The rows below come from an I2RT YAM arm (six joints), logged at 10 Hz.
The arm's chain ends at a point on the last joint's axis. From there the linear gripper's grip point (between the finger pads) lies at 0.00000 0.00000 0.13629 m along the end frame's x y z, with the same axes.
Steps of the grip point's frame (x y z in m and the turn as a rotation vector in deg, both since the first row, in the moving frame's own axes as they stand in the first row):
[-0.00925, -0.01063, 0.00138, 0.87, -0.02, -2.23]
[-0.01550, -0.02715, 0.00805, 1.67, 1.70, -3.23]
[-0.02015, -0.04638, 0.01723, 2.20, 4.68, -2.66]
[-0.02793, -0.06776, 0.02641, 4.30, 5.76, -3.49]
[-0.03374, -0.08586, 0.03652, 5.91, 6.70, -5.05]
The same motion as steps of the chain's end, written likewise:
[-0.00916, -0.00856, 0.00140, 0.87, -0.02, -2.23]
[-0.01943, -0.02307, 0.00817, 1.67, 1.70, -3.23]
[-0.03114, -0.04090, 0.01778, 2.20, 4.68, -2.66]
[-0.04128, -0.05715, 0.02748, 4.30, 5.76, -3.49]
[-0.04897, -0.07118, 0.03817, 5.91, 6.70, -5.05]

